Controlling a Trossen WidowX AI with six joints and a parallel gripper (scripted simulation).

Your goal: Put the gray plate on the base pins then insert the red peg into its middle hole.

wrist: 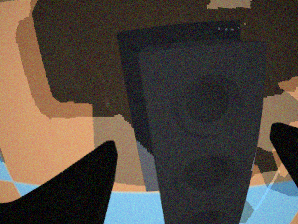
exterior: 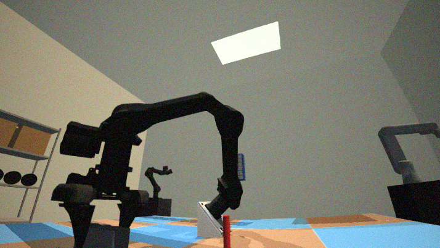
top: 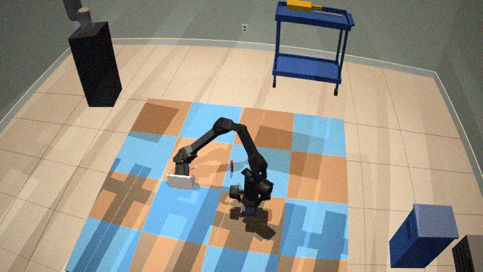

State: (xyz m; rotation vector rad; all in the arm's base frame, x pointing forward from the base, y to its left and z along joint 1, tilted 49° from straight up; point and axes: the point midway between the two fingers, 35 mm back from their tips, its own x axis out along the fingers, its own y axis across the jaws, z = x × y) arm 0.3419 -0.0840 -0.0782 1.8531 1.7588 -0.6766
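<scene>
My gripper tip is now 2 cm below the gray plate. Also, from my gripper tip: red peg: 10 cm behind, 22 cm to the left, 1 cm above; then base: 2 cm below.
</scene>
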